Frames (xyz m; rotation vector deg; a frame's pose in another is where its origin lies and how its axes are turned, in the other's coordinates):
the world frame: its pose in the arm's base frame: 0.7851 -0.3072 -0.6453 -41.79 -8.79 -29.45
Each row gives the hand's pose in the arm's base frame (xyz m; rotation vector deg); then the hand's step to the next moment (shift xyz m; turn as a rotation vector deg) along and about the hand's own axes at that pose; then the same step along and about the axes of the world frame.
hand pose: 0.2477 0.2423 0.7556 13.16 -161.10 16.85
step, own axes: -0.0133 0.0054 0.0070 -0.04 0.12 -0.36
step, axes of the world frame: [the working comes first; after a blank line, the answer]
step, axes of the arm's base frame: 0.0095 0.0053 -0.0117 0.12 0.20 0.30

0.0026 0.0151 -0.0047 0.11 0.00 0.36
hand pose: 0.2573 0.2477 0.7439 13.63 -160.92 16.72
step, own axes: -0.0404 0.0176 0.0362 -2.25 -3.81 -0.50
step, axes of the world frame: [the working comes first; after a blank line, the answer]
step, axes of the arm's base frame: 0.0243 0.0142 -0.0496 2.99 -3.27 0.41

0.0001 0.0506 -0.0263 4.01 -0.81 -1.76
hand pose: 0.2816 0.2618 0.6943 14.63 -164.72 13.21
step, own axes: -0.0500 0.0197 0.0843 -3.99 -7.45 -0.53
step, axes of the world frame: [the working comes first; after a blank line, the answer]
step, axes of the arm's base frame: 0.0247 0.0119 -0.0961 5.36 -6.54 0.49

-0.0129 0.0772 -0.0622 7.37 -1.73 -3.80
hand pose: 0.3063 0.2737 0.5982 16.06 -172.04 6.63
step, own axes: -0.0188 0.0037 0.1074 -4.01 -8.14 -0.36
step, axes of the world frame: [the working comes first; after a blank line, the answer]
step, axes of the arm's base frame: 0.0052 -0.0024 -0.1089 5.49 -7.23 0.36

-0.0281 0.0661 -0.0821 7.71 -2.02 -4.35
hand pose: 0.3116 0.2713 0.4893 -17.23 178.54 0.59
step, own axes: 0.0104 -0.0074 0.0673 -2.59 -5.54 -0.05
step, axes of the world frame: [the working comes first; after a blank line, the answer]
step, axes of the arm's base frame: -0.0081 -0.0087 -0.0675 3.60 -4.94 0.05

-0.0244 0.0307 -0.0562 5.08 -1.34 -3.13
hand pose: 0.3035 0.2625 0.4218 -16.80 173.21 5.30
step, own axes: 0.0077 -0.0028 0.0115 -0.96 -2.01 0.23
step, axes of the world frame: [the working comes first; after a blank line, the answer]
step, axes of the arm's base frame: -0.0059 -0.0034 -0.0124 1.35 -1.77 -0.23

-0.0076 0.0023 -0.0117 1.80 -0.30 -1.30
